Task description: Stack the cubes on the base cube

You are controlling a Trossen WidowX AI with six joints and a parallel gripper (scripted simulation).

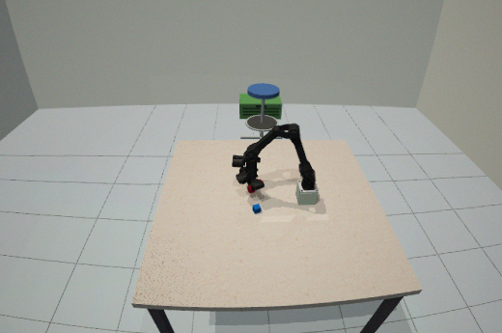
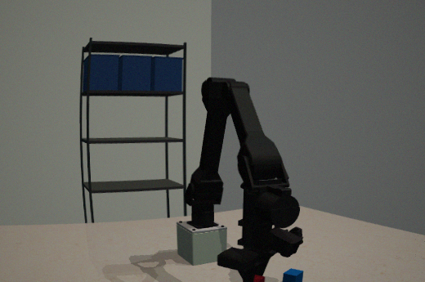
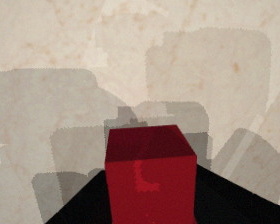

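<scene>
Now: the blue base cube 2 cm behind my gripper tip, 13 cm to the left of it and 3 cm below it.
</scene>
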